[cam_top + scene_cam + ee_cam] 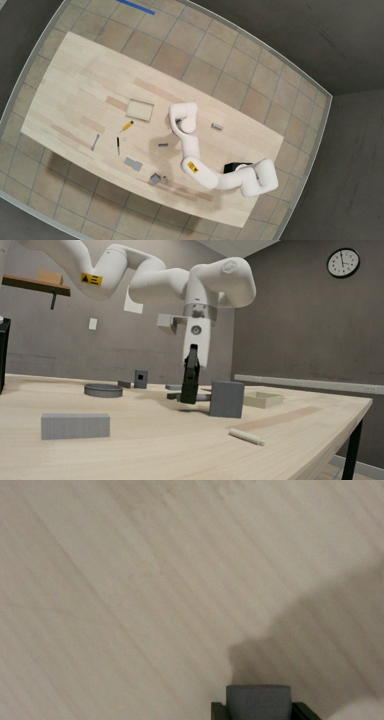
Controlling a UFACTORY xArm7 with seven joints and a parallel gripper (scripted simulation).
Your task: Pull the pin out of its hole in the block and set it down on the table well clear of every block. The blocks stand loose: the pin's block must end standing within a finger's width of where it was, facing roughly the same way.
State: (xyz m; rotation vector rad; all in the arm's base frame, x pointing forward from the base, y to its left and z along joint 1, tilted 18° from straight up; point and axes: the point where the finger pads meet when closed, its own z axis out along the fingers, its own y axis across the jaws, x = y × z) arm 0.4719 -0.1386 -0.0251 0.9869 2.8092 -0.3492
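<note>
Now: the small grey bar 15 cm to the left of my hand, 5 cm ahead of it and 3 cm below it. From my hand the other things lie so: shallow tray: 28 cm ahead, 3 cm below; round grey dish: 20 cm to the left, 15 cm behind, 3 cm below; cream peg: 19 cm to the right, 4 cm below, 2 cm behind.
</note>
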